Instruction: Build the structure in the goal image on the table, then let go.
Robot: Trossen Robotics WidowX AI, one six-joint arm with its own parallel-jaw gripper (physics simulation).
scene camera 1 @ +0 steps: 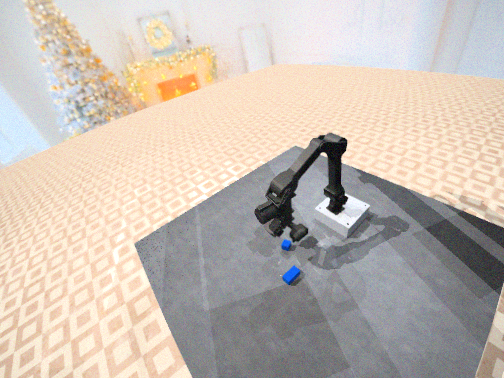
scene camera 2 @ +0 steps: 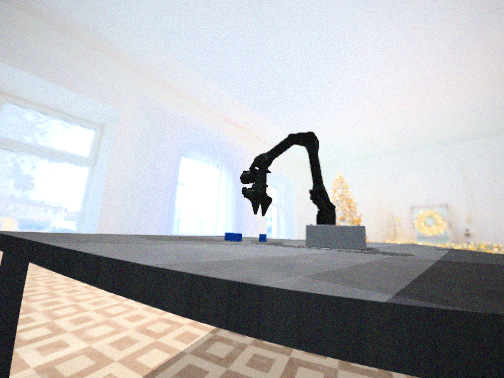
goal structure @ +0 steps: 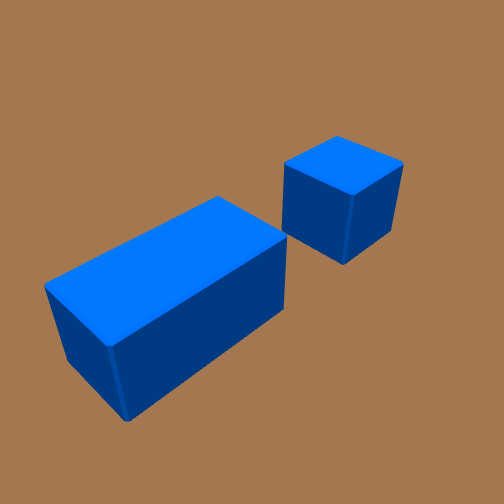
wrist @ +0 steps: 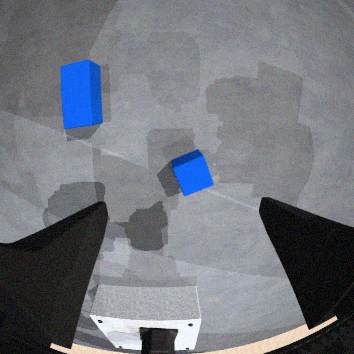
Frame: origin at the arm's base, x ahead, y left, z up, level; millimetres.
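Seen in the pictures: gripper, between the fingertips: (scene camera 1: 285, 235) (scene camera 2: 259, 215) (wrist: 185, 207); arm's base, origin of its link: (scene camera 1: 335, 208) (scene camera 2: 326, 226) (wrist: 157, 333).
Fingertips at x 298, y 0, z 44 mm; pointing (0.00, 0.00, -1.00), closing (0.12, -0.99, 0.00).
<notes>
Offsets run from my fingertips to a thing's top centre. Level surfaces: height alone.
A small blue cube @(dx -12, dy -17, dz -83 mm) (scene camera 1: 286, 245) (scene camera 2: 262, 238) (wrist: 193, 173) lies on the grey table. A longer blue block @(dx +61, dy +107, dz -83 mm) (scene camera 1: 291, 275) (scene camera 2: 233, 237) (wrist: 81, 95) lies flat on the table, apart from the cube and farther from the robot's base. My gripper (scene camera 2: 261, 214) (wrist: 185, 207) is open and empty and points down, well above the table. In the wrist view the cube shows ahead of the line between the fingertips, and the longer block is farther up at the left. In scene camera 1 the fingertips are hard to make out.
The grey table @(dz -116 mm) (scene camera 1: 240, 320) (scene camera 2: 165, 255) bears the arm's white base box (scene camera 1: 345, 216) (scene camera 2: 336, 236) (wrist: 145, 302), behind the cube as seen from scene camera 1. The arm's shadows fall on the table around the blocks. The patterned floor (scene camera 1: 60, 240) lies beyond the table's edges.
</notes>
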